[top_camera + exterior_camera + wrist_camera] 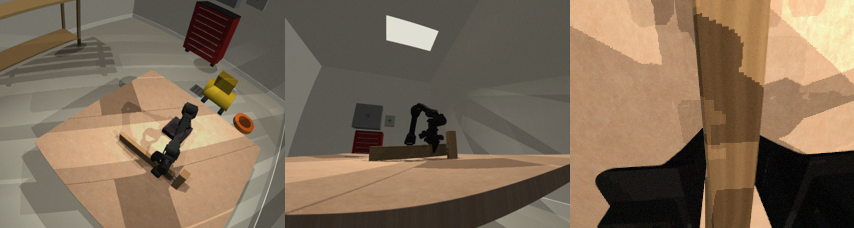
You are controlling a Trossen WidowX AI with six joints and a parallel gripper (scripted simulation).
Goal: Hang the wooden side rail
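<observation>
My gripper tip is now 20 mm short of the headboard post, 130 mm to the right of it and 40 mm below it.
</observation>
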